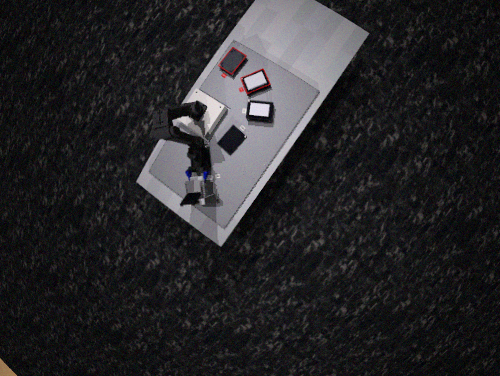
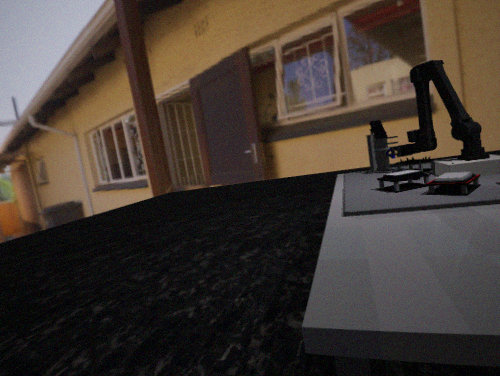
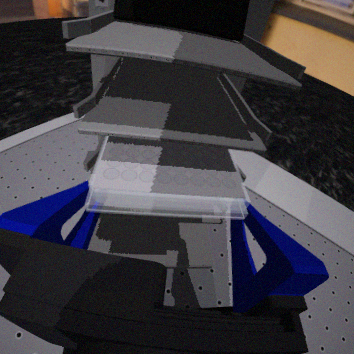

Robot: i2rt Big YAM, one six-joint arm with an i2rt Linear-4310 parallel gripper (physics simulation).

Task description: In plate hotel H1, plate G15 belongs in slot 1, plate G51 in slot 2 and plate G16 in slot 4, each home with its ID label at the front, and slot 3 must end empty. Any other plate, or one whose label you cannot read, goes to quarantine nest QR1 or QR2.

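Frame: origin at the arm's base, x ahead, y left, z up, level; centimetres.
Where they show: gripper, fingertip midpoint: (image 2: 392,152) (image 3: 171,189); arm's base, link origin: (image 1: 197,111) (image 2: 473,158).
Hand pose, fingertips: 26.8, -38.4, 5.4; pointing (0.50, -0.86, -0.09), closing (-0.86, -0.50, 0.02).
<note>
Things, the pixels of their top centre, and the offset from my fingertips, as dx, dy, dz. "spot": a spot on its surface instead.
- plate hotel, surface spot: (image 1: 208,193) spot: +7.4, -4.9, -10.5
- clear well plate, top centre: (image 3: 169,127) +2.1, -1.7, +3.6
- black-framed nest, surface spot: (image 2: 399,175) spot: +10.4, +65.0, -5.3
- flat black square, surface spot: (image 1: 231,139) spot: +1.7, +34.2, -10.3
The plate hotel (image 1: 208,193) (image 2: 377,150) (image 3: 133,41) stands at the near end of the grey mat. A clear well plate (image 3: 165,177) lies in one of its lower slots, with two bare shelves above it, and its front edge sticks out towards me. I cannot read any label on it. My gripper (image 3: 171,189) (image 1: 197,174) (image 2: 392,152) is open wide. Its blue fingers stand on either side of the plate's front corners, close to its sides. Two red-framed nests lie at the far end: one (image 1: 232,61) is dark, the other (image 1: 255,81) holds a white plate.
A black-framed nest (image 1: 260,110) (image 2: 399,175) holds another white plate. A flat black square (image 1: 231,139) lies mid-mat. The arm's base sits on a white block (image 1: 214,109) at the mat's left edge. The table edge runs close behind the hotel.
</note>
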